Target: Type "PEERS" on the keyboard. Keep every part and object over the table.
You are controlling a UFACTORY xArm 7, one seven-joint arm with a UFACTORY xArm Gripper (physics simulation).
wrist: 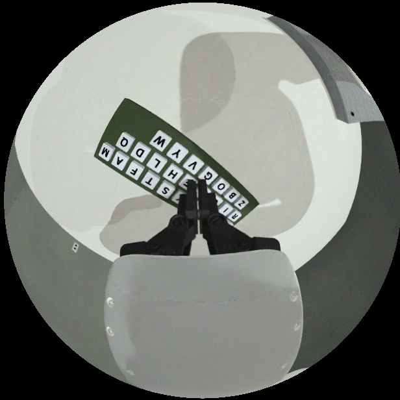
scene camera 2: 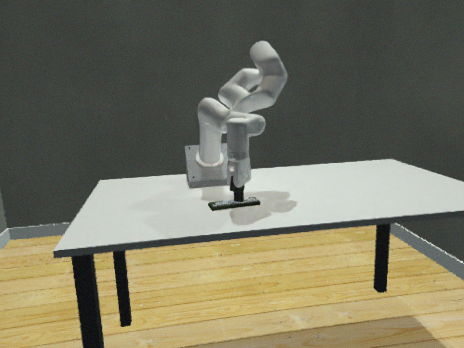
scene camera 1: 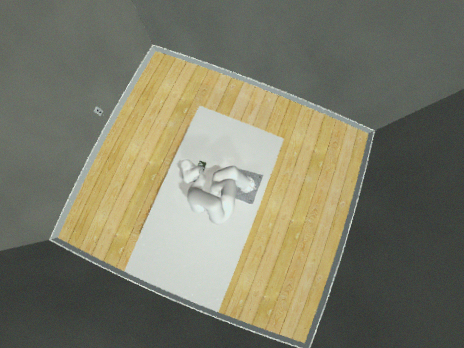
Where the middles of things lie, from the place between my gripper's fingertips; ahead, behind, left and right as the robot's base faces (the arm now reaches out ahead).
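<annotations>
Here is the keyboard [wrist: 136, 143], and my gripper is now 20 mm to the left of it and 10 mm above it.
</annotations>
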